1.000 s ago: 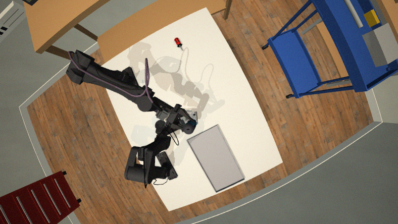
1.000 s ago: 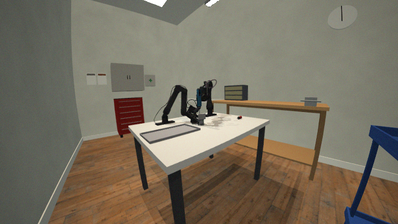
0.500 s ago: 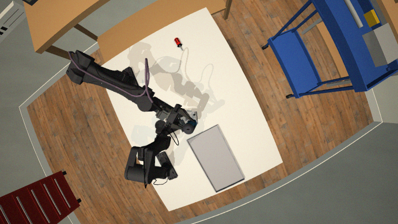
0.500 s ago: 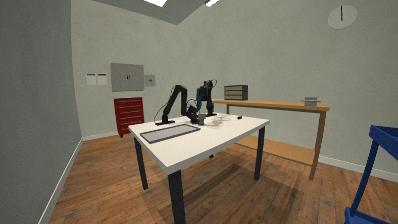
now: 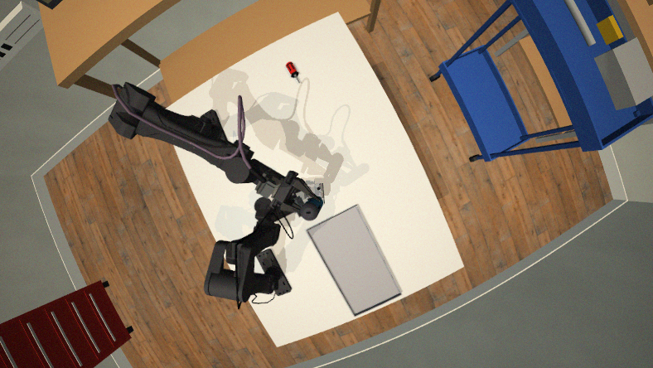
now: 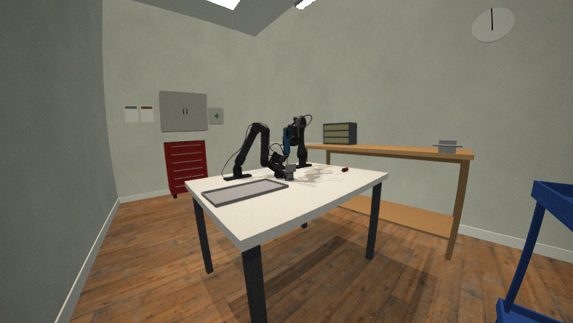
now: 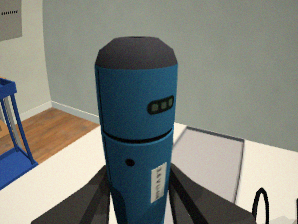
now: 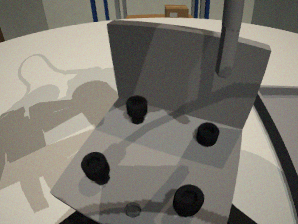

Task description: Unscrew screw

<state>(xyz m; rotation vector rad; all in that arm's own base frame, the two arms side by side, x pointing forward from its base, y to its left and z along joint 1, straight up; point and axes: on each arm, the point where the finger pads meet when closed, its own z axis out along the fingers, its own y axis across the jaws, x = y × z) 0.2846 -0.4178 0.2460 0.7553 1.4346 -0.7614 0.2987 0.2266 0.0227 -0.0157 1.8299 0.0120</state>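
My right hand is 50 mm below the grey bracket. Also, from my right hand: flat grey tray: 320 mm to the right, 40 mm ahead, 20 mm below; red-handled screwdriver: 470 mm to the left, 110 mm ahead, 10 mm below.
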